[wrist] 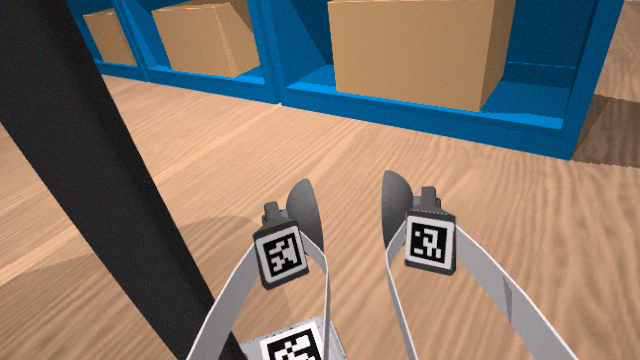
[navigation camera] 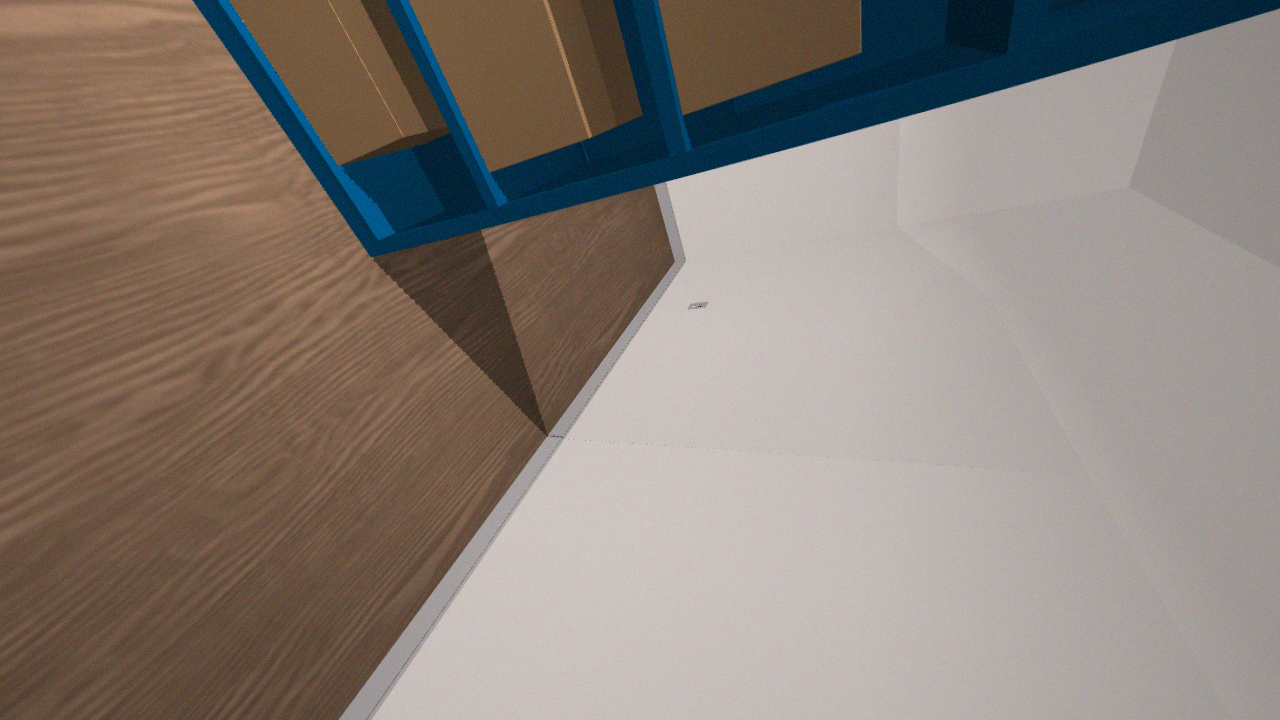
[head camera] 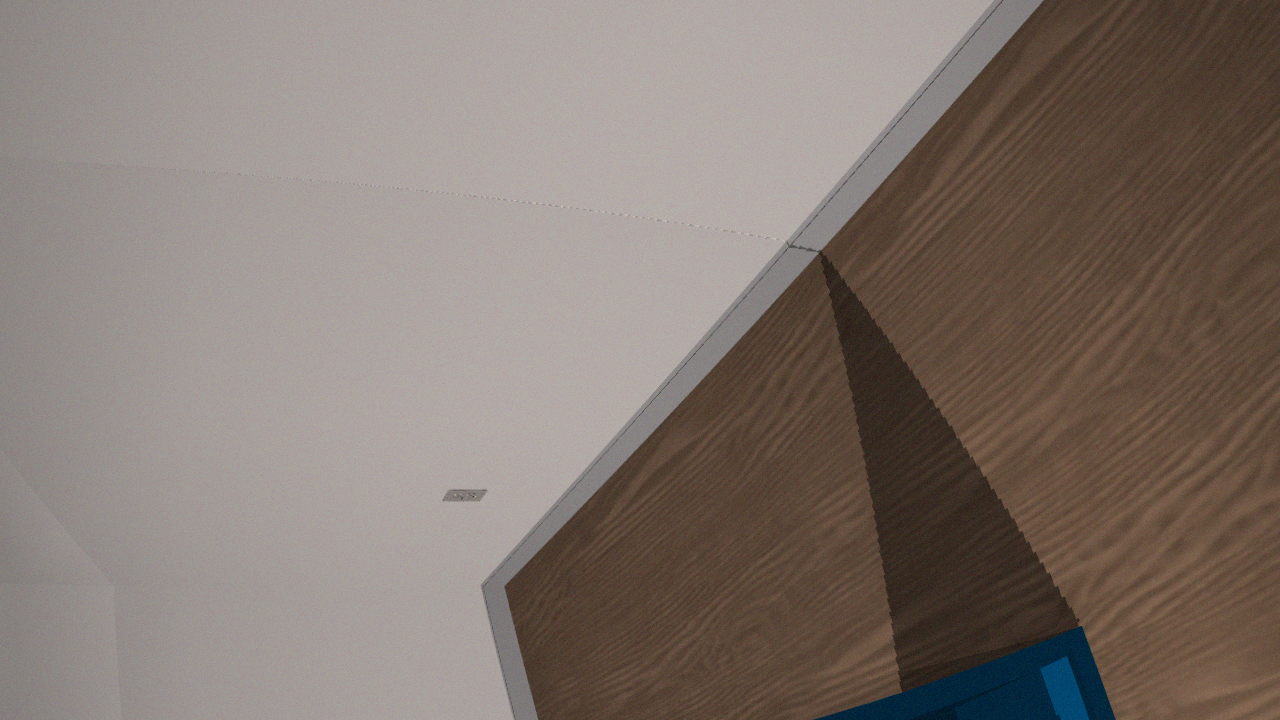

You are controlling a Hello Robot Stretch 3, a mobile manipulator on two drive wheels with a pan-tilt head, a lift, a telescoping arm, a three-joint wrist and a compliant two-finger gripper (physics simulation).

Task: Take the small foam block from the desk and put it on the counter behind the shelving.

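Frame: origin at the robot's base, x ahead, y left, z up, level; centimetres.
Where they show: gripper, fingertip midpoint: (wrist: 348,201).
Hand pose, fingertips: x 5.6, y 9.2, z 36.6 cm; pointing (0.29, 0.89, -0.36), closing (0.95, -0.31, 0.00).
After its pixels a point has its place.
The blue shelving (head camera: 980,677) @(x 71.6, y 42.1, z 30.8 cm) (navigation camera: 581,192) @(x 71.4, y 42.4, z 75.7 cm) (wrist: 425,122) @(x 51.3, y 69.7, z 3.3 cm) shows at the bottom right of the head view, across the top of the navigation view and across the top of the wrist view. My gripper (wrist: 348,201) @(x 5.6, y 9.2, z 36.6 cm) is open and empty, with its two rubber fingertips apart above the wooden floor, in front of the shelving's lower edge. The foam block, the desk and the counter do not show in these views.
Brown boxes (navigation camera: 537,80) (wrist: 410,50) stand in the shelving's compartments. A pale wall (head camera: 358,358) @(x 188.4, y 6.1, z 85.4 cm) (navigation camera: 805,537) @(x 124.2, y -41.0, z 109.8 cm) with a grey baseboard meets the wooden floor (head camera: 1118,313) @(x 72.2, y -10.6, z 0.0 cm) (navigation camera: 223,402) @(x 41.9, y 1.2, z 0.0 cm) (wrist: 500,200) @(x 48.6, y 36.7, z 0.0 cm). A black post (wrist: 100,175) crosses the left of the wrist view.
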